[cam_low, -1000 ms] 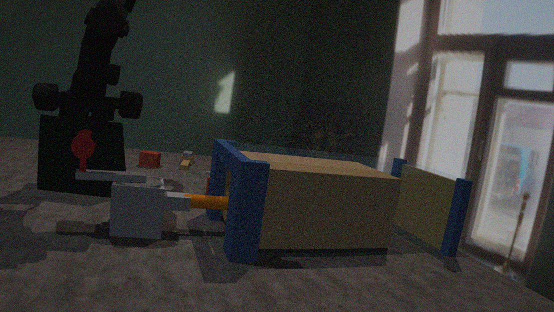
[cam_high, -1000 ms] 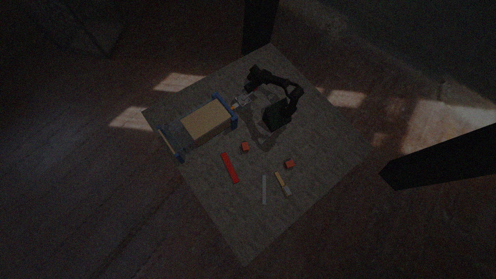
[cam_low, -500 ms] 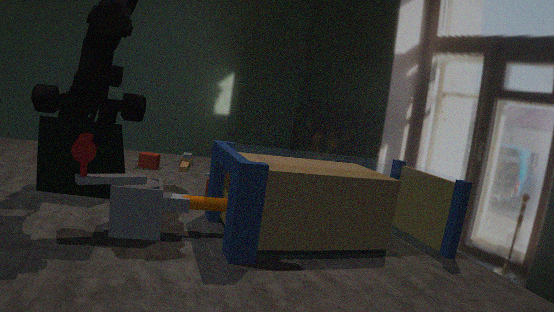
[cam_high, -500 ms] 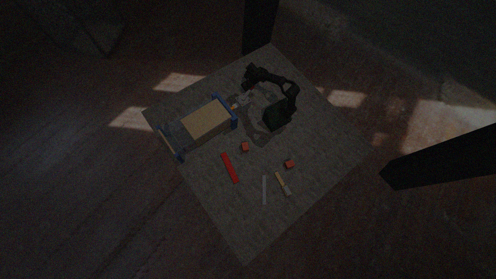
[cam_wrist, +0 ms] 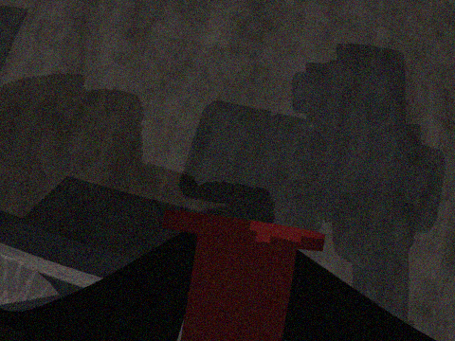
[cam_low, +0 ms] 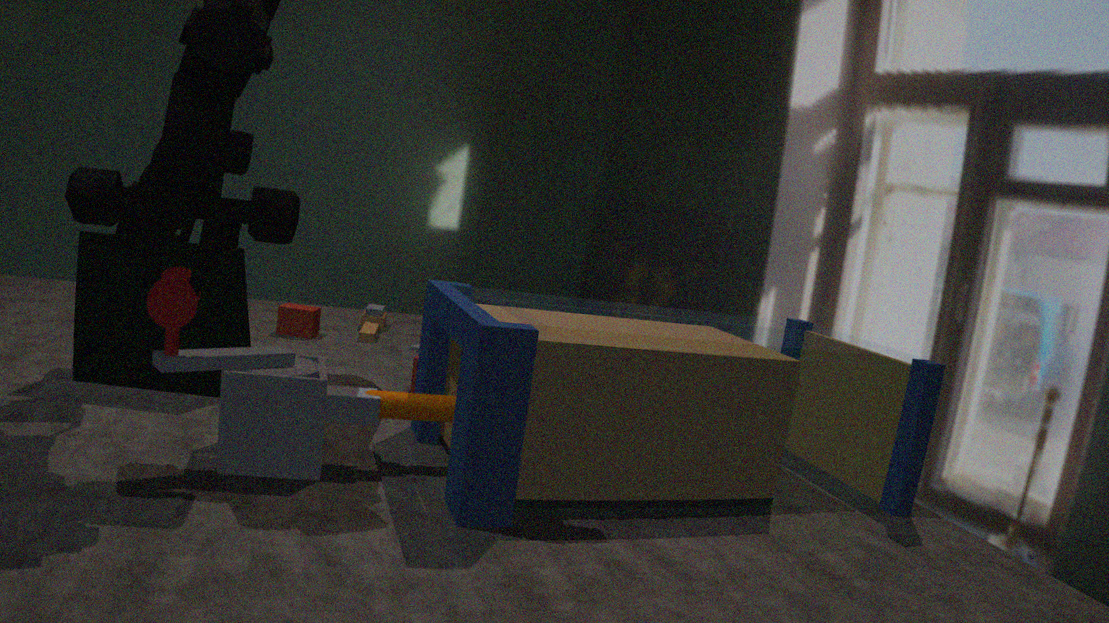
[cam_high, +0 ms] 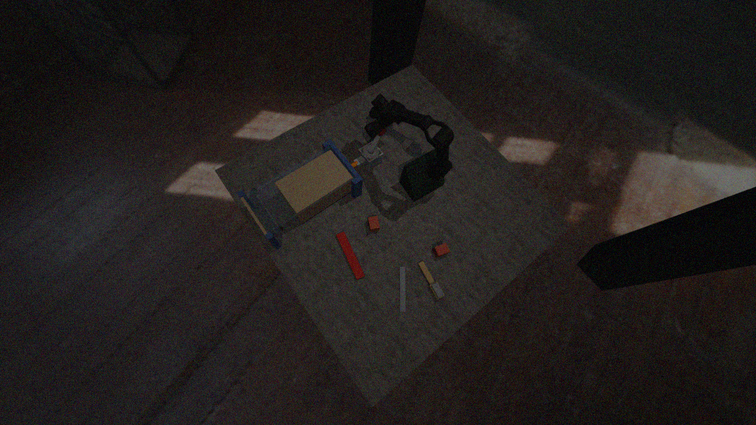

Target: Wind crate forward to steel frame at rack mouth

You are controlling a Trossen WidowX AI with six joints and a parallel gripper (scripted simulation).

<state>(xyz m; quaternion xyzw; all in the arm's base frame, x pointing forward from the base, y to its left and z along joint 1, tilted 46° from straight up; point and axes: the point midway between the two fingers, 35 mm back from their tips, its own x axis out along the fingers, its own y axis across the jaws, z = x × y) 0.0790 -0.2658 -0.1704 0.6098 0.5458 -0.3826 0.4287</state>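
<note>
Right now the crank handle is 3 cm ahead of my gripper tip, 4 cm to the left of it and 4 cm below it. Round my gripper tip: blue frame: 25 cm ahead, 6 cm to the left, 4 cm below; then grey winch: 7 cm ahead, 6 cm to the left, 11 cm below; then red knob: 2 cm to the left, 1 cm below.
</note>
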